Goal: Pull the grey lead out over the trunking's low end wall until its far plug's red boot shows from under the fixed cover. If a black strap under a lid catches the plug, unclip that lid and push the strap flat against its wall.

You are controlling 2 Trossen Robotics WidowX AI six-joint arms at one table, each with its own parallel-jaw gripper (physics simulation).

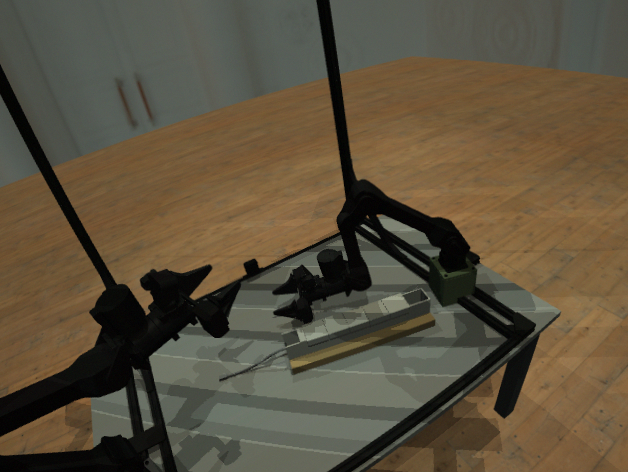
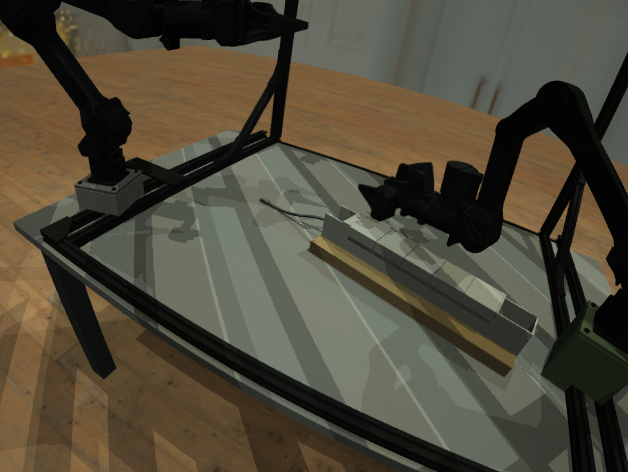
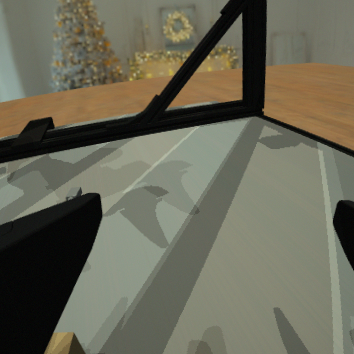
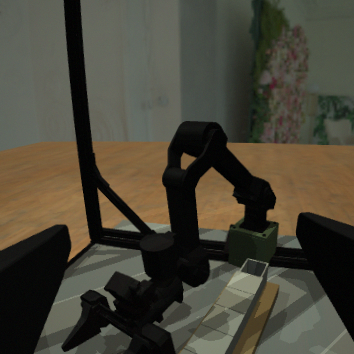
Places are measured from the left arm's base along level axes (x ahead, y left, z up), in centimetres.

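Pixels of known places: left gripper, fingertip midpoint: (image 1: 273,303) (image 2: 372,183) (image 3: 218,208); right gripper, fingertip midpoint: (image 1: 225,274) (image 2: 303,25) (image 4: 184,230); left arm's base, origin of the base link: (image 1: 452,263) (image 2: 613,332) (image 4: 254,225); right arm's base, origin of the base link: (image 2: 108,177).
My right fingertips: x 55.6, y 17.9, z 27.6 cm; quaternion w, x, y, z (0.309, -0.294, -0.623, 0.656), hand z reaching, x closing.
Observation:
For each thing: its middle in the pictures, then the offset to it from my right fingertips. "pt": a spot on its surface instead.
- table with flat cover panels, body centre: (image 2: 423,263) (image 4: 222,322) (image 1: 355,319) dx -24.8, dy -10.7, dz -31.6 cm
- grey lead, surface spot: (image 2: 291,212) pt dx +4.8, dy -7.7, dz -36.9 cm
- wooden strip, surface spot: (image 2: 406,299) (image 1: 367,342) pt dx -26.1, dy -5.7, dz -36.0 cm
The pale trunking (image 1: 365,328) (image 2: 502,334) (image 4: 249,315) lies across the table with flat cover panels (image 2: 421,256) along its top. The grey lead (image 1: 261,361) (image 2: 291,211) runs out of its left end onto the table. No red boot or black strap shows. My left gripper (image 1: 274,302) (image 3: 218,208) is open and empty, raised just behind the trunking's left part. My right gripper (image 1: 225,275) (image 2: 306,25) is open and empty, high above the table, left of the trunking and well clear of the lead. Which panel is fixed I cannot tell.
A wooden strip (image 1: 362,343) (image 2: 406,299) (image 4: 260,320) runs along the trunking's front. A green block (image 1: 453,284) (image 2: 583,350) (image 4: 252,245) carries the left arm beyond the trunking's right end. Black rails and posts frame the table.

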